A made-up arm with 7 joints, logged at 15 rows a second.
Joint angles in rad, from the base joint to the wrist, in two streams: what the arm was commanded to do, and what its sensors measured. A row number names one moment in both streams.
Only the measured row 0 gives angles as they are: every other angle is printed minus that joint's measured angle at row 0.
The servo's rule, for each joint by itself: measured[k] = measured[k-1] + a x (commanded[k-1-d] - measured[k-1]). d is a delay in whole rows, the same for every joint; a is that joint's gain. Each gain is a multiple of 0.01, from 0.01 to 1. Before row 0 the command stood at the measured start. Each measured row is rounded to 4 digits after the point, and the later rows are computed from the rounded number. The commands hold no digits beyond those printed.
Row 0, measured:
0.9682, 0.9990, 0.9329, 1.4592, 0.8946, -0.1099, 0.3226
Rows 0 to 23, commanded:
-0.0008, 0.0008, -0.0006, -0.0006, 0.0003, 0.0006, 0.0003
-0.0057, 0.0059, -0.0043, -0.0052, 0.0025, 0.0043, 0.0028
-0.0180, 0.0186, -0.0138, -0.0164, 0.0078, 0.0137, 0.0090
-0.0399, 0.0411, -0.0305, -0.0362, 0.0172, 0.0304, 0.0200
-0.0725, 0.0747, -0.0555, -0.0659, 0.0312, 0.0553, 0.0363
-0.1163, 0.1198, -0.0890, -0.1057, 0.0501, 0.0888, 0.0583
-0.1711, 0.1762, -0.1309, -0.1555, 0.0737, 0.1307, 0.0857
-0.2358, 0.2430, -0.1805, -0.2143, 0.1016, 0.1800, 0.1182
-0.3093, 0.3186, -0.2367, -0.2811, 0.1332, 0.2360, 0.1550
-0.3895, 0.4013, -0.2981, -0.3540, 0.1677, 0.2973, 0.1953
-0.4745, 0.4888, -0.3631, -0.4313, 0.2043, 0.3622, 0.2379
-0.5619, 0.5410, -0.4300, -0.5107, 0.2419, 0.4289, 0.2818
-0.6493, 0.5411, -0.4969, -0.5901, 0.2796, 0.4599, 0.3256
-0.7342, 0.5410, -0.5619, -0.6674, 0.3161, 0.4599, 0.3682
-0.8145, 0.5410, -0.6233, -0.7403, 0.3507, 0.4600, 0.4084
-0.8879, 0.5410, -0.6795, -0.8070, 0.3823, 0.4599, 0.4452
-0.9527, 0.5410, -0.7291, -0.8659, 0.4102, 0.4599, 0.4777
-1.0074, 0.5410, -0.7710, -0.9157, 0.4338, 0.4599, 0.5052
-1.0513, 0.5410, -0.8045, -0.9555, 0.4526, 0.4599, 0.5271
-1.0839, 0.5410, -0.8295, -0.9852, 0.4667, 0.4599, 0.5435
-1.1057, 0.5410, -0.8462, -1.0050, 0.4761, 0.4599, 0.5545
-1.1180, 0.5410, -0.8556, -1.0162, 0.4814, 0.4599, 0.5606
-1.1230, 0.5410, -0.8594, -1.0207, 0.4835, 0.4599, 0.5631
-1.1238, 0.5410, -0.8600, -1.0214, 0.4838, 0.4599, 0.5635
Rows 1 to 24, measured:
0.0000, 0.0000, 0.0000, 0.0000, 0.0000, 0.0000, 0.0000
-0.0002, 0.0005, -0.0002, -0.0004, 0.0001, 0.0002, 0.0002
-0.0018, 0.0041, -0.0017, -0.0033, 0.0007, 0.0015, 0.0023
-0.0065, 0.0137, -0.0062, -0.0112, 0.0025, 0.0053, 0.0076
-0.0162, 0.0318, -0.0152, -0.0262, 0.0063, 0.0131, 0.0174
-0.0325, 0.0601, -0.0301, -0.0500, 0.0128, 0.0262, 0.0323
-0.0568, 0.0995, -0.0519, -0.0834, 0.0225, 0.0456, 0.0528
-0.0899, 0.1501, -0.0811, -0.1267, 0.0358, 0.0720, 0.0788
-0.1322, 0.2114, -0.1179, -0.1793, 0.0529, 0.1055, 0.1099
-0.1836, 0.2822, -0.1619, -0.2404, 0.0738, 0.1460, 0.1455
-0.2433, 0.3608, -0.2123, -0.3086, 0.0982, 0.1929, 0.1848
-0.3103, 0.4453, -0.2681, -0.3822, 0.1258, 0.2454, 0.2267
-0.3833, 0.5085, -0.3280, -0.4593, 0.1560, 0.3023, 0.2702
-0.4604, 0.5300, -0.3905, -0.5378, 0.1881, 0.3512, 0.3140
-0.5398, 0.5373, -0.4539, -0.6156, 0.2214, 0.3849, 0.3568
-0.6195, 0.5397, -0.5166, -0.6904, 0.2550, 0.4082, 0.3976
-0.6973, 0.5406, -0.5769, -0.7604, 0.2881, 0.4242, 0.4352
-0.7714, 0.5409, -0.6332, -0.8237, 0.3198, 0.4353, 0.4688
-0.8398, 0.5410, -0.6842, -0.8789, 0.3494, 0.4429, 0.4976
-0.9011, 0.5410, -0.7287, -0.9249, 0.3762, 0.4482, 0.5209
-0.9541, 0.5410, -0.7660, -0.9611, 0.3997, 0.4518, 0.5388
-0.9981, 0.5410, -0.7957, -0.9874, 0.4196, 0.4543, 0.5512
-1.0329, 0.5410, -0.8179, -1.0047, 0.4357, 0.4560, 0.5586
-1.0590, 0.5410, -0.8333, -1.0143, 0.4481, 0.4572, 0.5622
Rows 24 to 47, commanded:
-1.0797, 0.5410, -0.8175, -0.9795, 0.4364, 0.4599, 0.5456
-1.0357, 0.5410, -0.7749, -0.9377, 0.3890, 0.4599, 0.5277
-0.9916, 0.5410, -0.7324, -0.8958, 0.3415, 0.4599, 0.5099
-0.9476, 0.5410, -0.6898, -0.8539, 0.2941, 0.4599, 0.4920
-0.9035, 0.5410, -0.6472, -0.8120, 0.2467, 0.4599, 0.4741
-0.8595, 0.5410, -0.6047, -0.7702, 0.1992, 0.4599, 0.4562
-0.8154, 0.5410, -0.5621, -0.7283, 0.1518, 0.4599, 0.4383
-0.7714, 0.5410, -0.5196, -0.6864, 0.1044, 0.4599, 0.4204
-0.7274, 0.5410, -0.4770, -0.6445, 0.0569, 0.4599, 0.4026
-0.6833, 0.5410, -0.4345, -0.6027, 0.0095, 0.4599, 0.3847
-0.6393, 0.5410, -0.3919, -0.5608, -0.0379, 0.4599, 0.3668
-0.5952, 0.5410, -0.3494, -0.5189, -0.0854, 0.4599, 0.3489
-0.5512, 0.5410, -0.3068, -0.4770, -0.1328, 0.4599, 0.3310
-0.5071, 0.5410, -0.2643, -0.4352, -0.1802, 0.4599, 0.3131
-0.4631, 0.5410, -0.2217, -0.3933, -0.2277, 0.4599, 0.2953
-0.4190, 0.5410, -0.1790, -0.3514, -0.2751, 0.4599, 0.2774
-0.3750, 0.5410, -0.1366, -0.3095, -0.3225, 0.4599, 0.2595
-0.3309, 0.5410, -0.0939, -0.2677, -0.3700, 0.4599, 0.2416
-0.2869, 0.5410, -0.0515, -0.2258, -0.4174, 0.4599, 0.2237
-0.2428, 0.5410, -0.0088, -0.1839, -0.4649, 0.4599, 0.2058
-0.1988, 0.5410, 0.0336, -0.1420, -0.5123, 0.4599, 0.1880
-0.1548, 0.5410, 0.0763, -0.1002, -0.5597, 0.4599, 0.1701
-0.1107, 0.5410, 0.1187, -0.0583, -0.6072, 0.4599, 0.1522
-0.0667, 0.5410, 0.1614, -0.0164, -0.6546, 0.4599, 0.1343
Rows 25 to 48, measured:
-1.0778, 0.5410, -0.8432, -1.0186, 0.4574, 0.4580, 0.5632
-1.0784, 0.5410, -0.8337, -0.9951, 0.4519, 0.4586, 0.5493
-1.0660, 0.5410, -0.8119, -0.9607, 0.4355, 0.4590, 0.5322
-1.0444, 0.5410, -0.7825, -0.9218, 0.4111, 0.4593, 0.5146
-1.0163, 0.5410, -0.7482, -0.8811, 0.3807, 0.4595, 0.4967
-0.9836, 0.5410, -0.7108, -0.8396, 0.3459, 0.4596, 0.4788
-0.9476, 0.5410, -0.6715, -0.7980, 0.3078, 0.4597, 0.4609
-0.9093, 0.5410, -0.6310, -0.7562, 0.2672, 0.4598, 0.4430
-0.8693, 0.5410, -0.5898, -0.7143, 0.2249, 0.4598, 0.4251
-0.8281, 0.5410, -0.5481, -0.6724, 0.1812, 0.4598, 0.4073
-0.7861, 0.5410, -0.5061, -0.6306, 0.1366, 0.4598, 0.3894
-0.7435, 0.5410, -0.4638, -0.5887, 0.0912, 0.4598, 0.3715
-0.7005, 0.5410, -0.4215, -0.5468, 0.0453, 0.4598, 0.3536
-0.6572, 0.5410, -0.3791, -0.5049, -0.0010, 0.4598, 0.3357
-0.6137, 0.5410, -0.3366, -0.4631, -0.0476, 0.4598, 0.3178
-0.5700, 0.5410, -0.2941, -0.4212, -0.0944, 0.4598, 0.3000
-0.5262, 0.5410, -0.2515, -0.3793, -0.1414, 0.4598, 0.2821
-0.4824, 0.5410, -0.2090, -0.3374, -0.1885, 0.4598, 0.2642
-0.4385, 0.5410, -0.1664, -0.2956, -0.2357, 0.4598, 0.2463
-0.3945, 0.5410, -0.1239, -0.2537, -0.2829, 0.4598, 0.2284
-0.3505, 0.5410, -0.0813, -0.2118, -0.3302, 0.4598, 0.2105
-0.3065, 0.5410, -0.0388, -0.1699, -0.3775, 0.4598, 0.1927
-0.2625, 0.5410, 0.0038, -0.1281, -0.4249, 0.4598, 0.1748
-0.2185, 0.5410, 0.0463, -0.0862, -0.4723, 0.4598, 0.1569

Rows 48 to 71, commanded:
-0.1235, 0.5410, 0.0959, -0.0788, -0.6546, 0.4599, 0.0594
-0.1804, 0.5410, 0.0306, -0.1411, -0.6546, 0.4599, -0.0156
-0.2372, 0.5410, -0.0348, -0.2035, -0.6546, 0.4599, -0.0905
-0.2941, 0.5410, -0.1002, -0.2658, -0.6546, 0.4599, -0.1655
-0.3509, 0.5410, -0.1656, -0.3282, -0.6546, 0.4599, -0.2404
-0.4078, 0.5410, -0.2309, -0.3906, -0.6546, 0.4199, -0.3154
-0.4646, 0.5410, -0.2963, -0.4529, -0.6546, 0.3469, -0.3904
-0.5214, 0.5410, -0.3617, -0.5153, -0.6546, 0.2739, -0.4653
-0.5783, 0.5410, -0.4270, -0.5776, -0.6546, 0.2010, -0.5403
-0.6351, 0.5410, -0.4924, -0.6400, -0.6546, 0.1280, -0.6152
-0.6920, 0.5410, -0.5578, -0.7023, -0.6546, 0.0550, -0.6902
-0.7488, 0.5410, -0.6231, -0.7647, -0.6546, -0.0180, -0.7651
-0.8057, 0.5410, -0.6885, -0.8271, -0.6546, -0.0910, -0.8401
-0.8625, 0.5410, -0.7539, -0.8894, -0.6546, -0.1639, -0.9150
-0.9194, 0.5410, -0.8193, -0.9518, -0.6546, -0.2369, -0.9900
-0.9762, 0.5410, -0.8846, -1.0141, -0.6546, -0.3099, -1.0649
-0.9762, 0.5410, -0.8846, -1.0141, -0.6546, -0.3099, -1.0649
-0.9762, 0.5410, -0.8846, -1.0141, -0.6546, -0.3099, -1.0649
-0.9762, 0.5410, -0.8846, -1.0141, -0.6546, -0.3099, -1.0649
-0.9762, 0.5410, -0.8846, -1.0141, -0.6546, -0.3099, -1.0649
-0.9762, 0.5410, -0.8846, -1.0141, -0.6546, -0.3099, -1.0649
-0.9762, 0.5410, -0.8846, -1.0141, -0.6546, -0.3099, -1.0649
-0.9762, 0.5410, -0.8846, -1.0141, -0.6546, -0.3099, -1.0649
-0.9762, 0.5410, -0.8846, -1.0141, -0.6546, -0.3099, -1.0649
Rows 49 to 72, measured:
-0.1745, 0.5410, 0.0889, -0.0443, -0.5197, 0.4598, 0.1390
-0.1597, 0.5410, 0.0915, -0.0650, -0.5548, 0.4598, 0.0761
-0.1657, 0.5410, 0.0690, -0.1107, -0.5807, 0.4598, 0.0037
-0.1864, 0.5410, 0.0306, -0.1664, -0.5999, 0.4598, -0.0707
-0.2176, 0.5410, -0.0178, -0.2260, -0.6141, 0.4598, -0.1456
-0.2563, 0.5410, -0.0725, -0.2873, -0.6246, 0.4598, -0.2205
-0.3002, 0.5410, -0.1311, -0.3493, -0.6324, 0.4474, -0.2955
-0.3479, 0.5410, -0.1922, -0.4115, -0.6382, 0.4162, -0.3705
-0.3982, 0.5410, -0.2549, -0.4738, -0.6425, 0.3721, -0.4454
-0.4504, 0.5410, -0.3186, -0.5361, -0.6456, 0.3191, -0.5204
-0.5040, 0.5410, -0.3829, -0.5984, -0.6479, 0.2599, -0.5953
-0.5585, 0.5410, -0.4476, -0.6607, -0.6496, 0.1964, -0.6703
-0.6137, 0.5410, -0.5125, -0.7231, -0.6509, 0.1299, -0.7452
-0.6694, 0.5410, -0.5776, -0.7855, -0.6519, 0.0614, -0.8202
-0.7254, 0.5410, -0.6428, -0.8478, -0.6526, -0.0084, -0.8951
-0.7817, 0.5410, -0.7081, -0.9102, -0.6531, -0.0792, -0.9701
-0.8381, 0.5410, -0.7734, -0.9725, -0.6535, -0.1507, -1.0450
-0.8781, 0.5410, -0.8145, -0.9975, -0.6538, -0.2001, -1.0607
-0.9065, 0.5410, -0.8404, -1.0075, -0.6540, -0.2341, -1.0640
-0.9267, 0.5410, -0.8568, -1.0115, -0.6542, -0.2576, -1.0647
-0.9411, 0.5410, -0.8671, -1.0131, -0.6543, -0.2738, -1.0649
-0.9513, 0.5410, -0.8736, -1.0137, -0.6544, -0.2850, -1.0649
-0.9585, 0.5410, -0.8777, -1.0139, -0.6545, -0.2927, -1.0649
-0.9636, 0.5410, -0.8803, -1.0140, -0.6545, -0.2980, -1.0649

